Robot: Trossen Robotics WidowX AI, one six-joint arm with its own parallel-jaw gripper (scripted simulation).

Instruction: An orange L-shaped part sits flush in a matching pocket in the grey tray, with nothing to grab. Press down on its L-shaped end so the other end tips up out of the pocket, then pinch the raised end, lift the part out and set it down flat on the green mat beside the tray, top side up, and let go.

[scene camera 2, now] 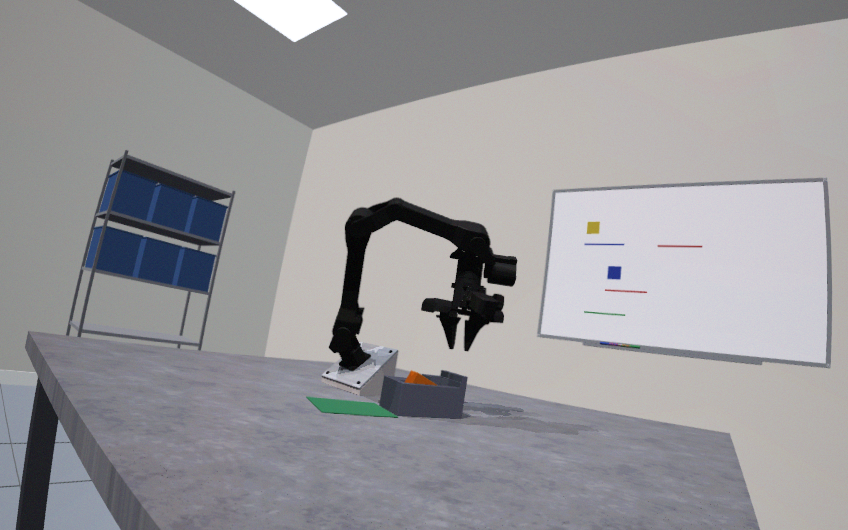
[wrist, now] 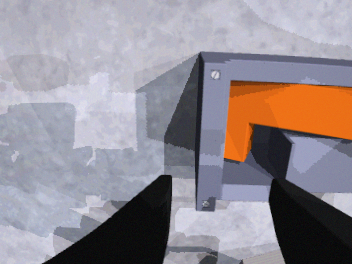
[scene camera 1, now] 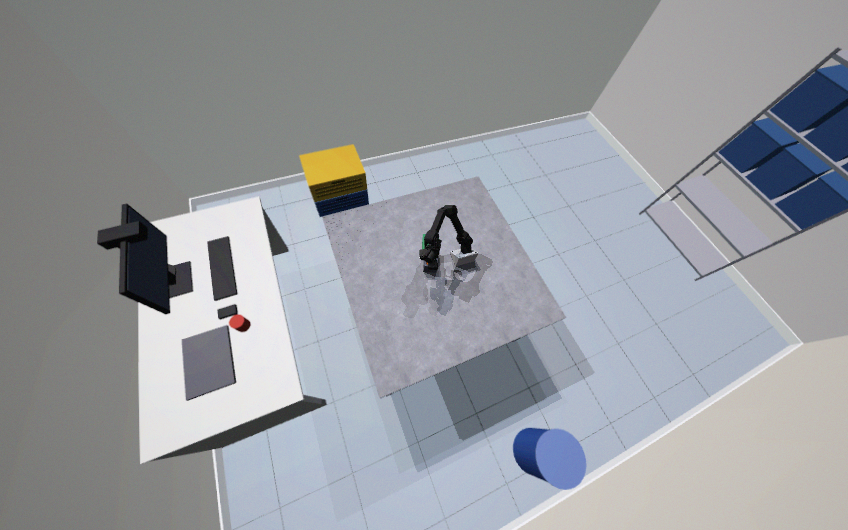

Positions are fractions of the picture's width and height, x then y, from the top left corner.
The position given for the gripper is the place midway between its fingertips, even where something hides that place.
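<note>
Scene camera 2 shows the gripper (scene camera 2: 0.54, 0.66), while the wrist view has the gripper (wrist: 0.63, 0.71) as well.
</note>
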